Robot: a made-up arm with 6 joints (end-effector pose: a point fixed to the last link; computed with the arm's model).
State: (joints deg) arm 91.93 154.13 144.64 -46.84 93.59 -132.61
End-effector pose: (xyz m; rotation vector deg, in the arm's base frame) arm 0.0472 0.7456 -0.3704 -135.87 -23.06 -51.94
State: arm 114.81 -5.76 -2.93 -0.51 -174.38 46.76
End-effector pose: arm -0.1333 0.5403 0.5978 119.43 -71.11 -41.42
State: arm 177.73 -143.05 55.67 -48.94 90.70 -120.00
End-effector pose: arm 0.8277 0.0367 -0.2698 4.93 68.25 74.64
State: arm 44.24 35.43 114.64 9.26 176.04 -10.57
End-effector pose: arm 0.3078 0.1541 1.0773 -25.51 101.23 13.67
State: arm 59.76 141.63 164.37 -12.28 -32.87 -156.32
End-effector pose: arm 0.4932 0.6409 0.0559 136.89 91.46 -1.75
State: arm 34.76 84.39 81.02 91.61 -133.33 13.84
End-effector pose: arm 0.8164 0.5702 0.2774 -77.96 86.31 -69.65
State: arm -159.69 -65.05 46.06 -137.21 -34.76 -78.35
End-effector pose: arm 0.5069 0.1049 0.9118 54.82 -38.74 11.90
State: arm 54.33 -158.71 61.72 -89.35 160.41 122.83
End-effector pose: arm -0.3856 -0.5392 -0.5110 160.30 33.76 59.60
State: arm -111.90 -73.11 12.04 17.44 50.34 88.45
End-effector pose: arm 0.0442 0.3803 0.8728 101.63 6.64 72.45
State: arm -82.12 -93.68 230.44 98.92 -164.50 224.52
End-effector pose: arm 0.0345 -0.1298 -0.1189 63.66 21.14 120.05
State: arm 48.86 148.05 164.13 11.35 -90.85 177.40
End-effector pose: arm 0.5867 0.5141 0.0061 116.30 37.16 -81.38
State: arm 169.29 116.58 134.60 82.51 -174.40 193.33
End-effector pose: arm -0.8705 0.1787 0.2672 71.11 13.23 -15.75
